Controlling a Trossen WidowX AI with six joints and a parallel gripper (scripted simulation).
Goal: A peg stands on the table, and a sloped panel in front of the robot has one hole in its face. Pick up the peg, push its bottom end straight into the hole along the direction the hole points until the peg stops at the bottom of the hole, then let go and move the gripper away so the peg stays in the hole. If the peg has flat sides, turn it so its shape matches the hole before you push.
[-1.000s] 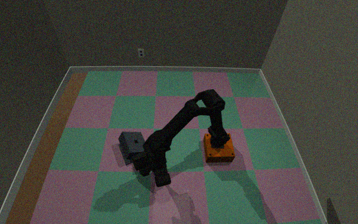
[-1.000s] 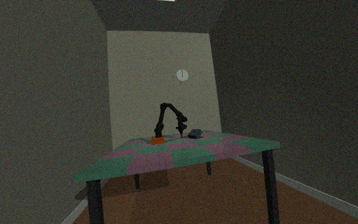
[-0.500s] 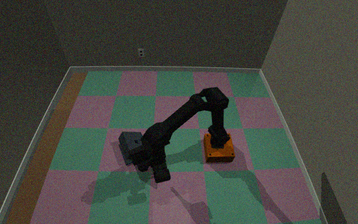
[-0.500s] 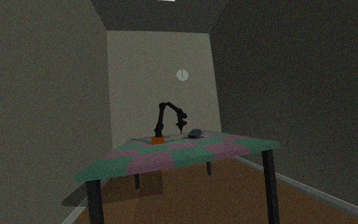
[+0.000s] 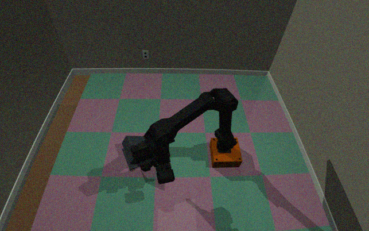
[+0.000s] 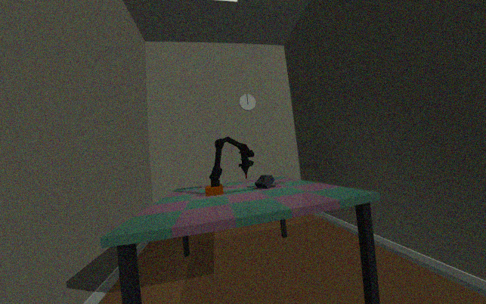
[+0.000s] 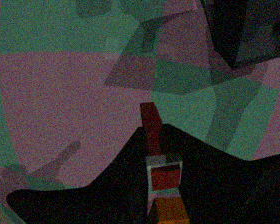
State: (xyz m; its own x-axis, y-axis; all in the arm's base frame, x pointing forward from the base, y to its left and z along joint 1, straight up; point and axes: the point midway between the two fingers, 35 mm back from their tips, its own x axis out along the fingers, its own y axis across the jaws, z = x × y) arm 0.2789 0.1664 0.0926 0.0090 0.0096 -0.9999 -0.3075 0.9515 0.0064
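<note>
Right now my gripper tip is 140 mm short of the sloped panel, 130 mm to the left of it and 70 mm above it. From my gripper tip the other things lie so: peg 20 mm above.
</note>
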